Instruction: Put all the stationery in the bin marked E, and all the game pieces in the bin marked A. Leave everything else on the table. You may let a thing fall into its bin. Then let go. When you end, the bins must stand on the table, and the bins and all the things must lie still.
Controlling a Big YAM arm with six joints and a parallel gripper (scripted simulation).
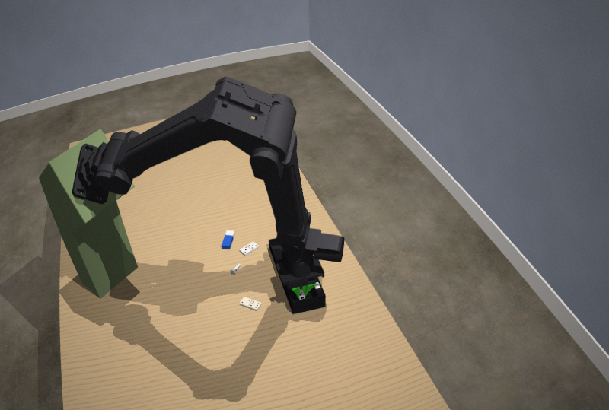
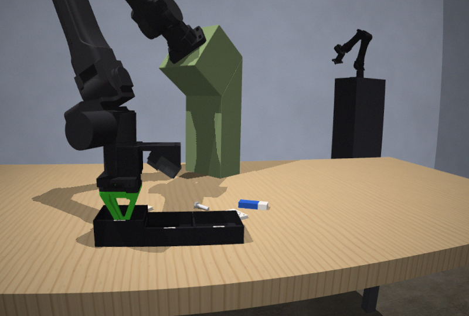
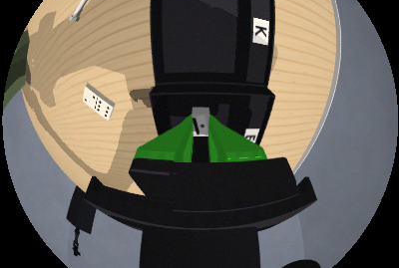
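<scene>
My gripper is now 90 mm past the blue-and-white eraser, 290 mm to the right of it and 20 mm above it. Also, from my hand: grey bolt (120 mm behind, 170 mm to the left, 20 mm below); then white domino (120 mm behind, 40 mm to the left, 20 mm below); then joined black bins (20 mm ahead, 80 mm to the left).
</scene>
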